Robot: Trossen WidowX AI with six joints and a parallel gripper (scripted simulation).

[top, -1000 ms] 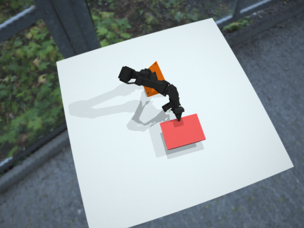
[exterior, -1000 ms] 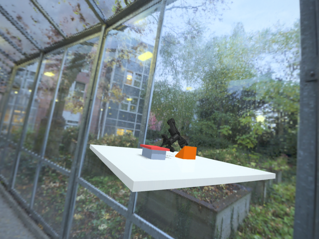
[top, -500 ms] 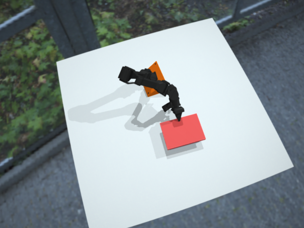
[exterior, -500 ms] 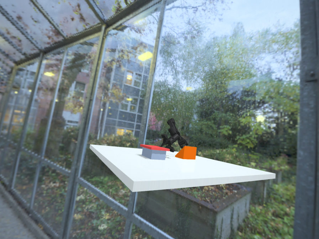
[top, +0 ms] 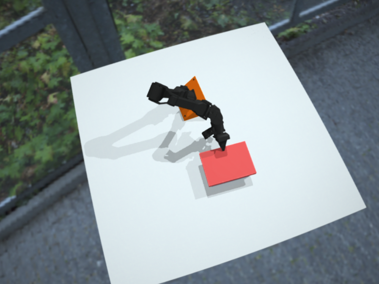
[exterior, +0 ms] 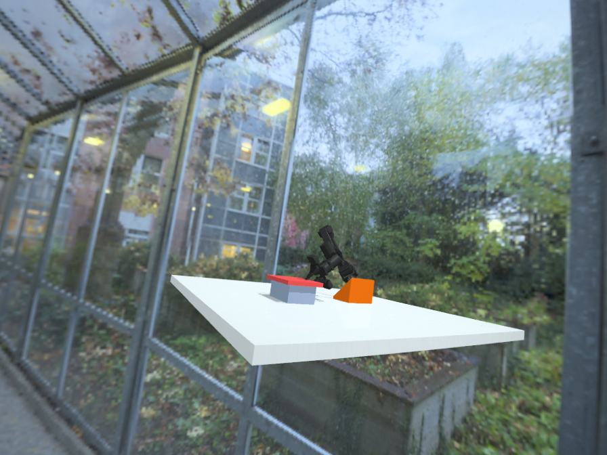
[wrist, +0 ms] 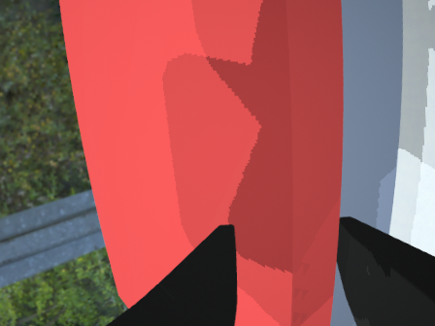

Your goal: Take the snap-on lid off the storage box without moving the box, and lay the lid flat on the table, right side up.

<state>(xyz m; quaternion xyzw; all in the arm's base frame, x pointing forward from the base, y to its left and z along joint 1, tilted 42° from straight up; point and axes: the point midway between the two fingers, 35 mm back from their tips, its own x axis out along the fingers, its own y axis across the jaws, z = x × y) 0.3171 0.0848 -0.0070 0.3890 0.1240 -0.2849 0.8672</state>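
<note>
The red lid lies 70 mm ahead of my gripper tip. Also, from my gripper tip: grey storage box 70 mm ahead, 40 mm below.
</note>
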